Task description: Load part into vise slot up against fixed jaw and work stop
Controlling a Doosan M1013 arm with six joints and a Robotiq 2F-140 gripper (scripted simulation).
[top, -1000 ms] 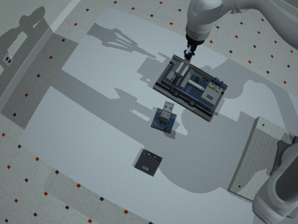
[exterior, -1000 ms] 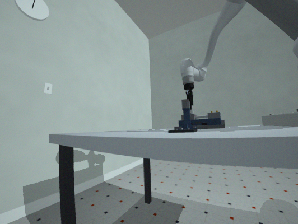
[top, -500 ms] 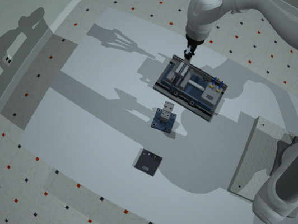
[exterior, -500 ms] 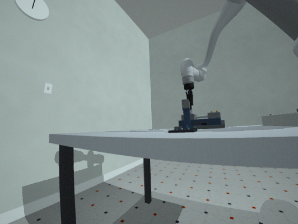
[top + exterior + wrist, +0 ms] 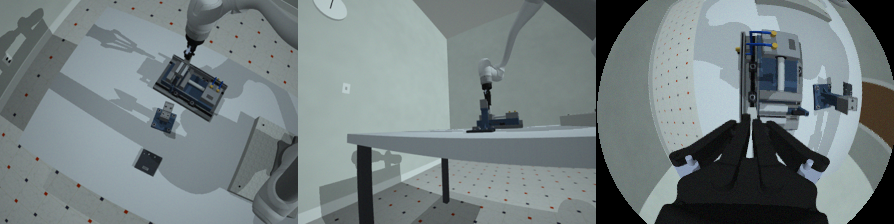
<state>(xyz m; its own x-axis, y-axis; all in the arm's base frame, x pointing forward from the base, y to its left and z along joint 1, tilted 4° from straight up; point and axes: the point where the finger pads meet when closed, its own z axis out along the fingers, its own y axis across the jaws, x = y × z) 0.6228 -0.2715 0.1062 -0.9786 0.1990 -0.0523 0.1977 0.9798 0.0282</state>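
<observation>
The part is 1 cm ahead of my hand, 4 cm to the left of it and 4 cm below it. Also, from my hand: vise (6 cm behind, 8 cm to the left, 10 cm below); air cylinder (15 cm behind, 10 cm to the left, 6 cm below).
</observation>
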